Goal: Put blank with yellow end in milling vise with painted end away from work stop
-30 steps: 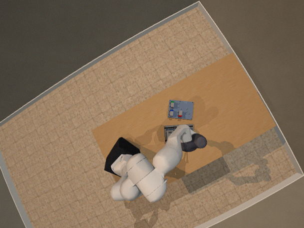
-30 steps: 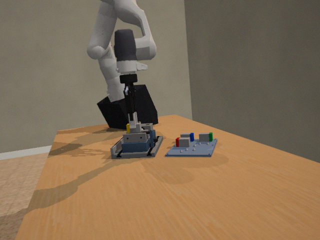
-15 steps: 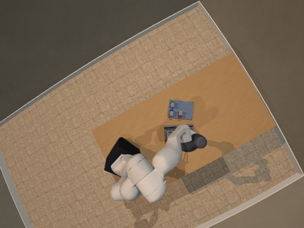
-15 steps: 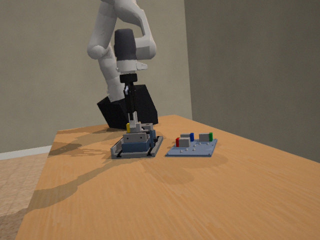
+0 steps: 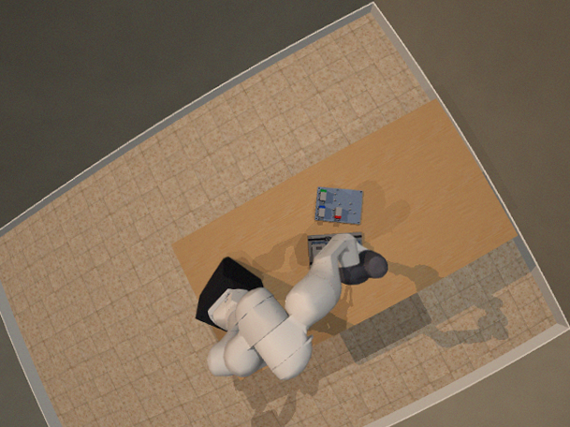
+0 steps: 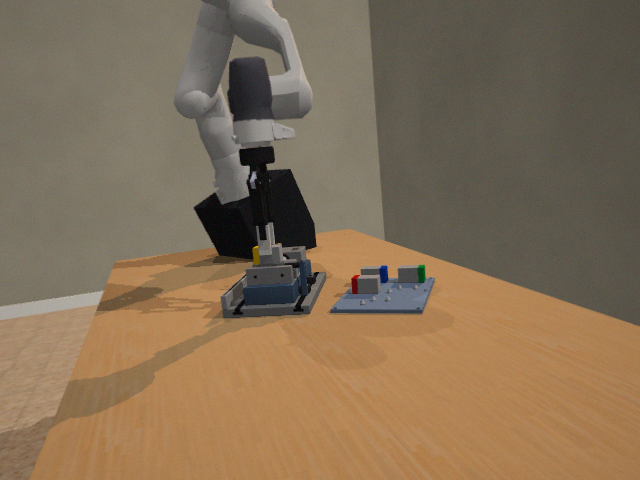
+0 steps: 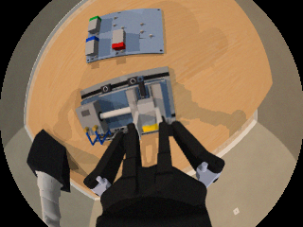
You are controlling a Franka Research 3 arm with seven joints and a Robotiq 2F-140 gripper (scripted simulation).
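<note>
Now: hand 4 cm above the yellow-ended blank. Also, from my hand: infeed plate: 12 cm ahead, 23 cm to the left, 15 cm below; then red-ended blank: 9 cm ahead, 20 cm to the left, 13 cm below; then blue-ended blank: 2 cm ahead, 26 cm to the left, 13 cm below.
</note>
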